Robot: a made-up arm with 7 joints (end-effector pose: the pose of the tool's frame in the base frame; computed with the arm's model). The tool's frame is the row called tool. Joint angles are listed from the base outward.
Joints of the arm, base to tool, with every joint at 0 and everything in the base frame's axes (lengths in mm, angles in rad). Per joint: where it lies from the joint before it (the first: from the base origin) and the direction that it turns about. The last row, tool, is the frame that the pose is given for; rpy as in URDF.
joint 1: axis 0 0 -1 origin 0.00 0.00 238.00
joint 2: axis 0 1 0 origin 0.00 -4.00 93.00
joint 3: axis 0 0 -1 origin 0.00 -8.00 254.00
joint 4: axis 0 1 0 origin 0.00 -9.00 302.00
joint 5: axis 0 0 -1 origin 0.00 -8.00 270.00
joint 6: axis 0 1 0 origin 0.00 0.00 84.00
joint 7: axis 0 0 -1 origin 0.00 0.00 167.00
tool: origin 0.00 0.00 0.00 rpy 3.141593 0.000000 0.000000
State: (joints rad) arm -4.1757 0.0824 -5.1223 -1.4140 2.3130 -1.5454 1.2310
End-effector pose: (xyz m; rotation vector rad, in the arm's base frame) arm 0.2793 -0.1928 1.0550 -1.8216 1.3374 0.4099
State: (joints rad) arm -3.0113 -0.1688 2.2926 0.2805 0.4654 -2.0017 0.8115
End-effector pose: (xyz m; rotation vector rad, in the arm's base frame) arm 0.0745 -0.0027 1.1975 -1.7565 0.4198 -1.6048
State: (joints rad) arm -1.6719 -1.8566 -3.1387 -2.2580 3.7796 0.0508 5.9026
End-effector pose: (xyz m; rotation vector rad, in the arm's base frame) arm 0.0339 -0.3219 0.6510 2.1100 1.7949 -0.3923
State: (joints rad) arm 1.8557 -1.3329 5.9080 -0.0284 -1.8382 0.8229 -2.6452
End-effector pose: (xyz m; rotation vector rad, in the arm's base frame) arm 0.3473 0.9532 0.4947 -0.6011 -1.3859 1.7527
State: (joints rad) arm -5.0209 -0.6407 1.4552 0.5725 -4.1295 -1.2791 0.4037
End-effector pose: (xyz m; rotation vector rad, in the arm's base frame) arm -0.3920 0.2803 1.0987 -1.5920 -1.7850 -1.2894
